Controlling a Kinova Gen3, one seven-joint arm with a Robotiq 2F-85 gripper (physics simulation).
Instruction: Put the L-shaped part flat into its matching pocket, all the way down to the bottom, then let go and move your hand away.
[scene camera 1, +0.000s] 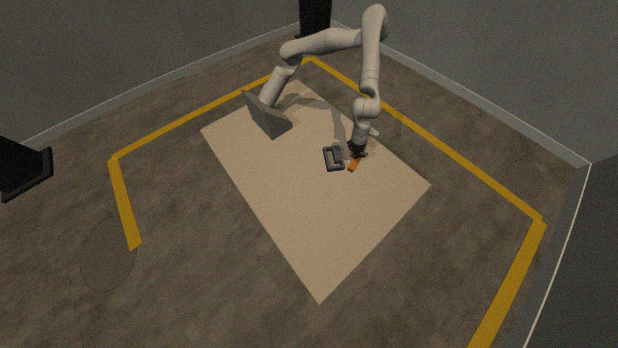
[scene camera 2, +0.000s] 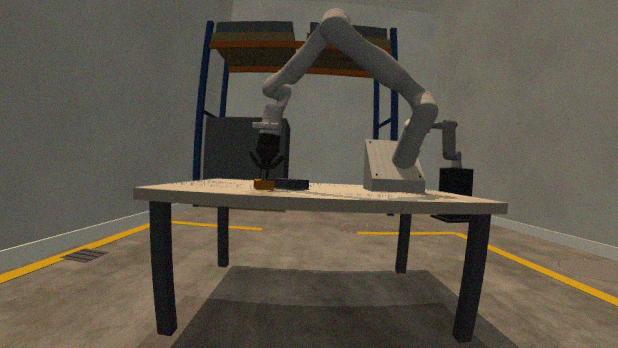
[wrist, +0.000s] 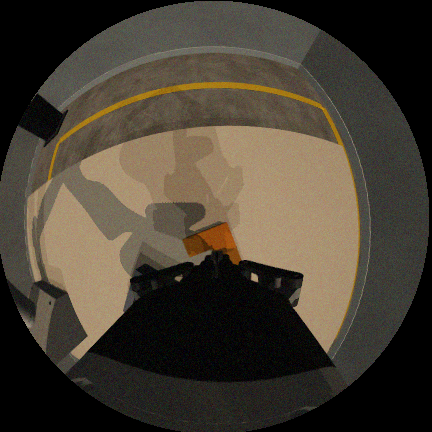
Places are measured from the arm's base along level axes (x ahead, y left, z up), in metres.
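Pixels of known places: gripper, fingertip midpoint: (scene camera 1: 354, 157) (scene camera 2: 263, 180) (wrist: 217, 257); arm's base, origin of the base link: (scene camera 1: 265, 103) (scene camera 2: 401, 161).
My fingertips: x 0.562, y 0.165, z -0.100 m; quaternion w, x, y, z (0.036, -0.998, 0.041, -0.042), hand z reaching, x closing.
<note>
Ahead of a thing's pixels: the offset from my fingertips to its top centre.
The orange L-shaped part {0.002 m ahead, 0.017 m right, 0.000 m up} (scene camera 1: 354, 165) (scene camera 2: 264, 184) (wrist: 220, 235) lies flat on the table, outside the pocket and beside the dark tray {0.080 m back, 0.082 m right, 0.007 m up} (scene camera 1: 335, 169) (scene camera 2: 295, 184). The tray holds the L-shaped pocket, which shows a pale bottom in the first scene view. My gripper (scene camera 1: 358, 155) (scene camera 2: 264, 176) (wrist: 217, 257) points down at the part, low over the table. Its fingertips are together, with no orange between them. In the wrist view they stand at the inner side of the L and hide some of it. Whether they touch the part is unclear.
The grey slanted arm mount (scene camera 1: 270, 122) (scene camera 2: 395, 184) stands on the table (scene camera 1: 310, 240) (scene camera 2: 320, 201), on the far side of the tray from the part. A blue and orange rack (scene camera 2: 201, 100) stands behind the table. The arm's shadow falls around the tray.
</note>
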